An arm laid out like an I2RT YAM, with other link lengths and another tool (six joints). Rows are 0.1 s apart.
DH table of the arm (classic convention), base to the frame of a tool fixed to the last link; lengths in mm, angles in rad. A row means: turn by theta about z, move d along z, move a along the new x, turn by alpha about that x. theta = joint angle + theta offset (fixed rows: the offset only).
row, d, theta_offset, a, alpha
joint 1, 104.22, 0, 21.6, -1.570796
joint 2, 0, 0, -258.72, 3.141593
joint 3, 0, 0.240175, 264.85, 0
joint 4, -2.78, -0.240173, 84.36, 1.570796
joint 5, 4.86, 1.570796, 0, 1.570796
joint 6, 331.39, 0.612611, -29.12, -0.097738
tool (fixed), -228.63, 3.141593, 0, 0
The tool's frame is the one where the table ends.
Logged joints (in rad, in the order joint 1, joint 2, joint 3, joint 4, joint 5, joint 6), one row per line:
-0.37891, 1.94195, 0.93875, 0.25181, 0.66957, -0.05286
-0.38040, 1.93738, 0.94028, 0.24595, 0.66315, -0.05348
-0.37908, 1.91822, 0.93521, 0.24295, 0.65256, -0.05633
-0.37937, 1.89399, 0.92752, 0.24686, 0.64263, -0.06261
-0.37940, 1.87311, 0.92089, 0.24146, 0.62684, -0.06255
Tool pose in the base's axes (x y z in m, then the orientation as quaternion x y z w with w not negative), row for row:
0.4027, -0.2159, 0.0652, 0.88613, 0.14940, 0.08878, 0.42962
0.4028, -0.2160, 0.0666, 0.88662, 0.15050, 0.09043, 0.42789
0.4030, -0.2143, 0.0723, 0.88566, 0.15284, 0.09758, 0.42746
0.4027, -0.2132, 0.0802, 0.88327, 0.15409, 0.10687, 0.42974
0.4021, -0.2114, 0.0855, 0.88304, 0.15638, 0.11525, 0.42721
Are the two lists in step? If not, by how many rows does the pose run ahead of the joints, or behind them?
They are in step.
